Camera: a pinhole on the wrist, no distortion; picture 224 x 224 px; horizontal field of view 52.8 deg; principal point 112.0 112.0 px. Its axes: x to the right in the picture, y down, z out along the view. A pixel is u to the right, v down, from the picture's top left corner.
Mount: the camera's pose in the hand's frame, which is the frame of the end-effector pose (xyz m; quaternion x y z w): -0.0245 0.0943 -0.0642 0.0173 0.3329 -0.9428 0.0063
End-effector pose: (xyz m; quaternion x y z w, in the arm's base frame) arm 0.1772 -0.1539 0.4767 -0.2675 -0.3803 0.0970 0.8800
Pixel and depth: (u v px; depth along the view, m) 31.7 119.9 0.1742
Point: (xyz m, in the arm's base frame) 0.1488 -0.1306 0.5472
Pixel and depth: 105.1 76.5 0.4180
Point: -0.0623 -0.1412 0.6967
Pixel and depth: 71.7 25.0 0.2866
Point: 0.0224 -0.0563 0.6168
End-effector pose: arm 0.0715 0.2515 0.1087 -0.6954 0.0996 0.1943 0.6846
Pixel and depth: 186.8 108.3 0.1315
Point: -0.0040 0.2792 0.1262
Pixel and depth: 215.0 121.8 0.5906
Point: -0.1385 0.5904 0.5105
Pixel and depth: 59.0 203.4 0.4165
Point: 0.2303 0.4286 0.3568
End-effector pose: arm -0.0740 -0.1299 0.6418 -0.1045 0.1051 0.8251 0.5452
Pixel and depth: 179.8 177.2 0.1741
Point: 0.0047 -0.1690 0.6978
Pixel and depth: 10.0 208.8 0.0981
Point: -0.0801 -0.1177 0.6245
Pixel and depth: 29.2 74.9 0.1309
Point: -0.1111 -0.1088 0.6885
